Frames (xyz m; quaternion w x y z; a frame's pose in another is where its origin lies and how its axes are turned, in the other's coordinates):
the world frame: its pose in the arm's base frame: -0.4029 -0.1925 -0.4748 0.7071 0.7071 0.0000 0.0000
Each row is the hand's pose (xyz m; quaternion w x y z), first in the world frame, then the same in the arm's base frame.
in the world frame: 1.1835 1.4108 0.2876 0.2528 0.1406 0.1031 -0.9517
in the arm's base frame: 0.7806 -0.4801 0.9360 0.0793 0.2782 0.7458 -0.6000
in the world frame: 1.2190 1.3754 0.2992 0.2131 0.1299 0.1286 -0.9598
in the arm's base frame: 0.8161 -0.4917 0.9006 0.0588 0.2425 0.7696 -0.5877
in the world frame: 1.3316 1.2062 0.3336 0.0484 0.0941 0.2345 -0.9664
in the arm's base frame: 0.9287 -0.5261 0.7314 0.0323 -0.1008 -0.8491 0.5175
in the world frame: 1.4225 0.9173 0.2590 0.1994 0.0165 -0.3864 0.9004
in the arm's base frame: 1.0196 -0.4515 0.4425 0.1293 0.1527 -0.9099 0.3634
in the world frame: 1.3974 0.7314 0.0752 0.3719 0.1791 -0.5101 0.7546
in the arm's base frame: 0.9945 -0.2677 0.2566 0.1363 0.3896 -0.8943 0.1729
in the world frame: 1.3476 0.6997 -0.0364 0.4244 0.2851 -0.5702 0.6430
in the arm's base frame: 0.9447 -0.1561 0.2249 0.0985 0.5017 -0.8579 0.0515
